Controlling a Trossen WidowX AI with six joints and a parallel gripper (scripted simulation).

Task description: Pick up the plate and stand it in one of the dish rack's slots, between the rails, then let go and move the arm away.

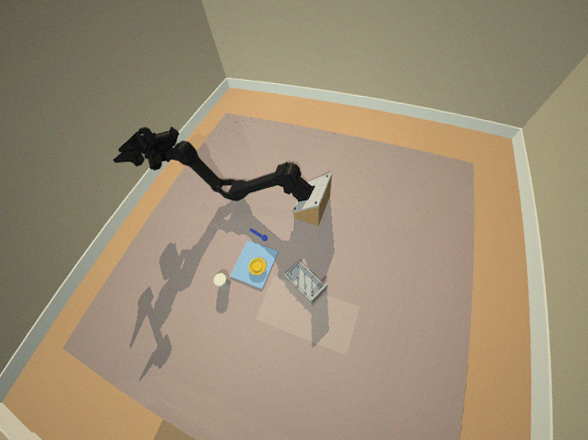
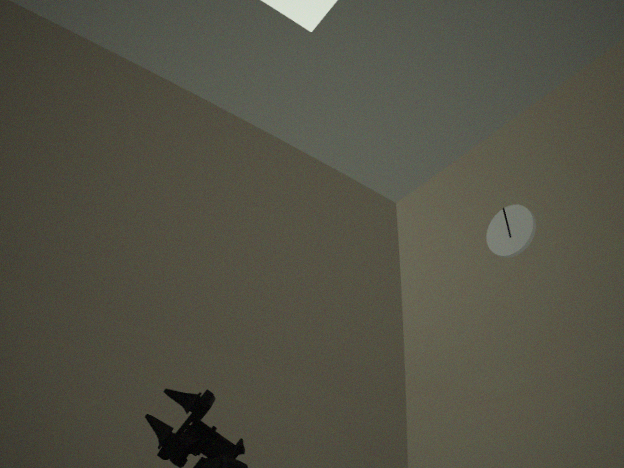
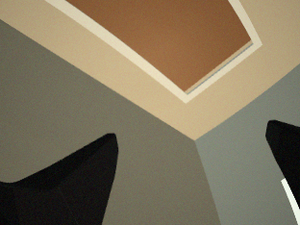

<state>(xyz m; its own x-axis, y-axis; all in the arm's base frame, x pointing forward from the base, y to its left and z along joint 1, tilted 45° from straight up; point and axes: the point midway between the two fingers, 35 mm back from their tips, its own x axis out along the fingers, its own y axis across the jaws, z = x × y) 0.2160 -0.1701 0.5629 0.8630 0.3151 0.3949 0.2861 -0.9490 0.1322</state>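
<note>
My gripper tip is now 50 mm short of the yellow plate, 470 mm to the right of it and 340 mm above it. Round my gripper tip: light blue mat (40 mm ahead, 450 mm to the left, 350 mm below); grey dish rack (20 mm ahead, 650 mm to the left, 330 mm below); cream cup (150 mm ahead, 390 mm to the left, 330 mm below).
</note>
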